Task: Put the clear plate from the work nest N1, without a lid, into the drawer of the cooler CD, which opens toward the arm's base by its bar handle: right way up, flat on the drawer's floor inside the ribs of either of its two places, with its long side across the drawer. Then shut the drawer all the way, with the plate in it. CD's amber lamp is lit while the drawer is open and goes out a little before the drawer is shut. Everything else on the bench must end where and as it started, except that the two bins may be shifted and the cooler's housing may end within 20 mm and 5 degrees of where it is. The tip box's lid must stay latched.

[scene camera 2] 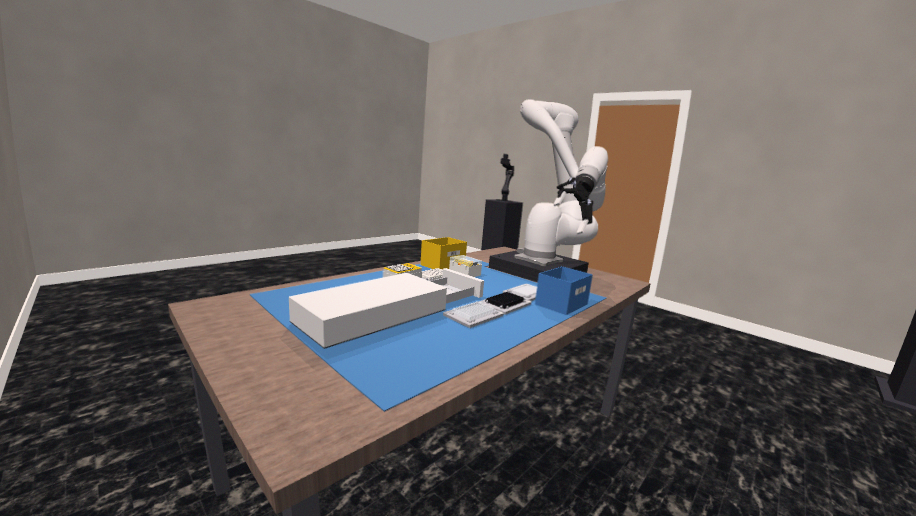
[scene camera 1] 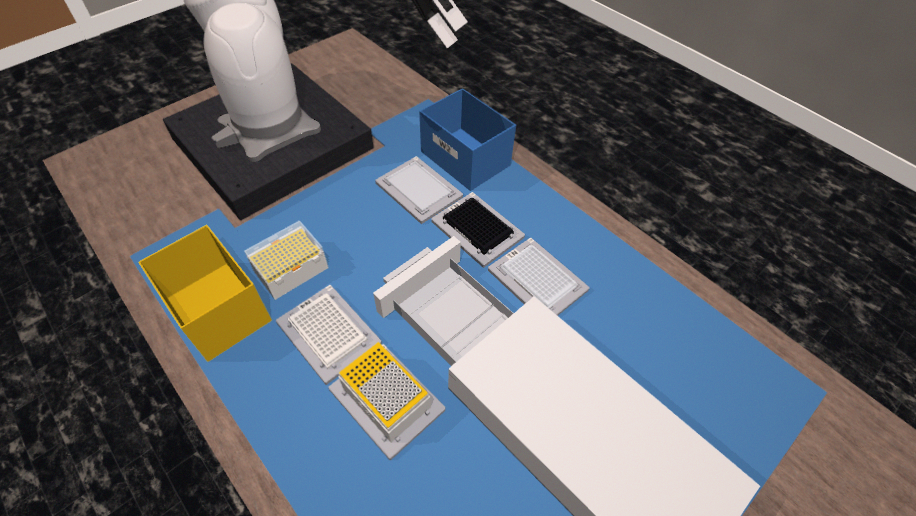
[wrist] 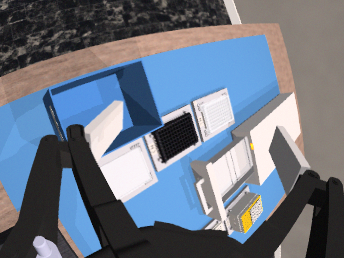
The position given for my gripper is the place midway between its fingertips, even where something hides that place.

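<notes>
I can see a clear plate (scene camera 1: 523, 268), a black plate (scene camera 1: 484, 231) and a white plate (scene camera 1: 345, 336), and there is also a cooler CD (scene camera 1: 587, 431). The same camera gives me a yellow bin (scene camera 1: 196, 273), a blue bin (scene camera 1: 473, 122) and a work nest N1 (scene camera 1: 570, 298). My gripper (scene camera 2: 568, 218) is in sight, and so is the cooler CD (scene camera 2: 332, 316). From my wrist I see the clear plate (wrist: 222, 113), the black plate (wrist: 177, 135) and the cooler CD (wrist: 282, 110), while the yellow bin is out of frame in the wrist view.
</notes>
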